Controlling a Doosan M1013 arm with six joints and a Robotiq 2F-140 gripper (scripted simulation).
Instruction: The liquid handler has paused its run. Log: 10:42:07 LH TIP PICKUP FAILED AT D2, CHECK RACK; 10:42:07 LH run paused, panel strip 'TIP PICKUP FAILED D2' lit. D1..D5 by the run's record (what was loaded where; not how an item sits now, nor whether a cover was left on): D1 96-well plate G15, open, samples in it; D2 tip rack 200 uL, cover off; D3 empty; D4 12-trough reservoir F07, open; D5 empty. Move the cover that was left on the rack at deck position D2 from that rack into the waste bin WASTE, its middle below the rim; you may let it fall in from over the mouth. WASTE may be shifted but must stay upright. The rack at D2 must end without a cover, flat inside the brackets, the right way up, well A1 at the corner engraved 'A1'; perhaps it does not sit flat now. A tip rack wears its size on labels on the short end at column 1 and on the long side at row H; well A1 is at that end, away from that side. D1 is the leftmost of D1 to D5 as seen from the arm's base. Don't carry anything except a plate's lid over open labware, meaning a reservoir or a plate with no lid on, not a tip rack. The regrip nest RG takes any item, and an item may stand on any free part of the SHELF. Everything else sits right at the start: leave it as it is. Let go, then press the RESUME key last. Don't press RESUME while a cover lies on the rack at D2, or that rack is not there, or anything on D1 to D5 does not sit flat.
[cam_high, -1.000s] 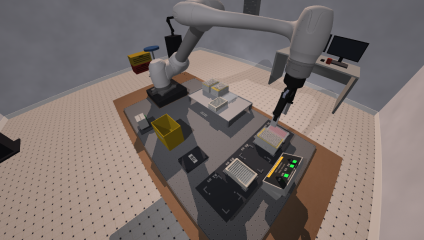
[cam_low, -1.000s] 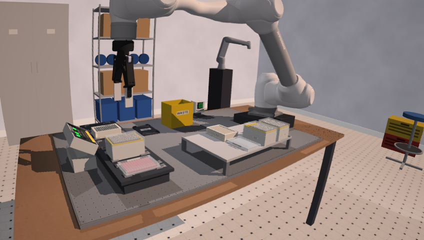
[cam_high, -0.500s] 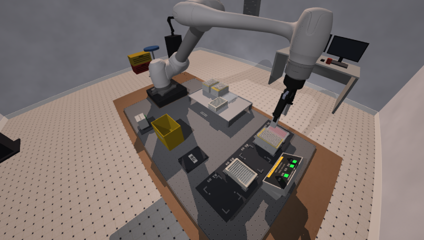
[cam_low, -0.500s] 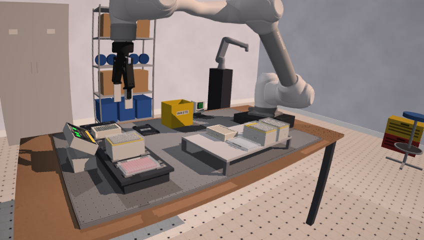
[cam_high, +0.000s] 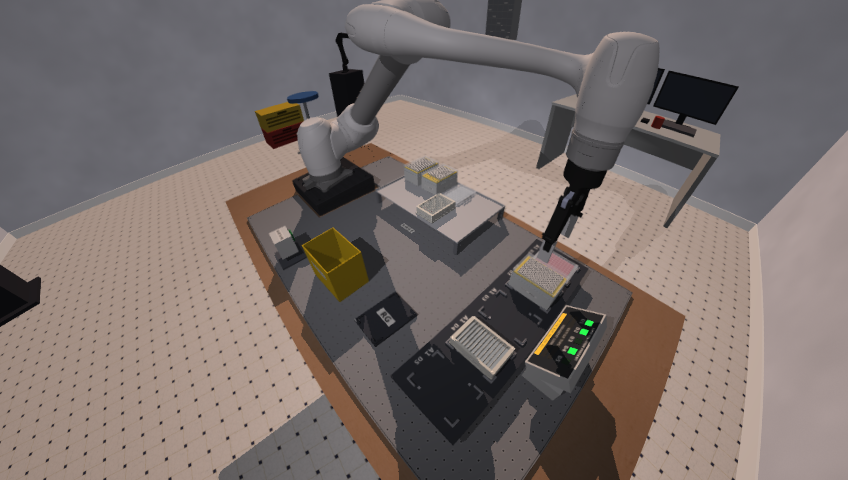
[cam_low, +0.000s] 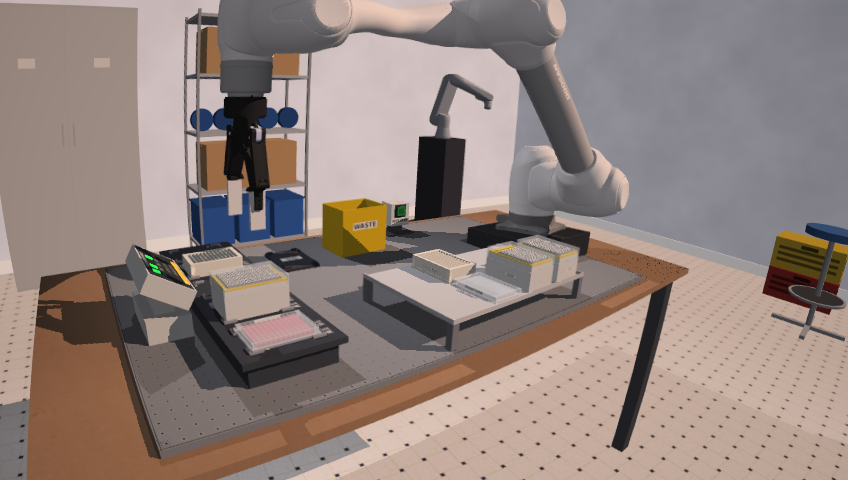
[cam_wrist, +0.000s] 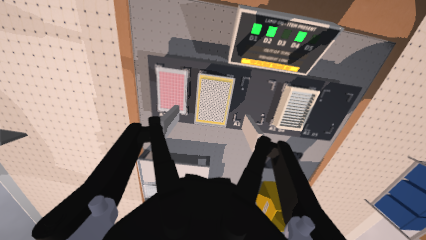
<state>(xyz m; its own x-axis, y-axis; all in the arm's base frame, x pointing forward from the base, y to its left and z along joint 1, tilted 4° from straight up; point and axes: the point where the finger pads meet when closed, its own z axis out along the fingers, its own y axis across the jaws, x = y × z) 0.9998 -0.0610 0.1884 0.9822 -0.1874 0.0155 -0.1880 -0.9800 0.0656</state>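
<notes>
Right now the tip rack is 1 cm behind my hand, 1 cm to the right of it and 14 cm below it. Round my hand: reservoir 5 cm behind, 24 cm to the right, 18 cm below; then pink plate 2 cm ahead, 12 cm to the left, 18 cm below; then shelf 47 cm behind, 21 cm to the left, 18 cm below.
</notes>
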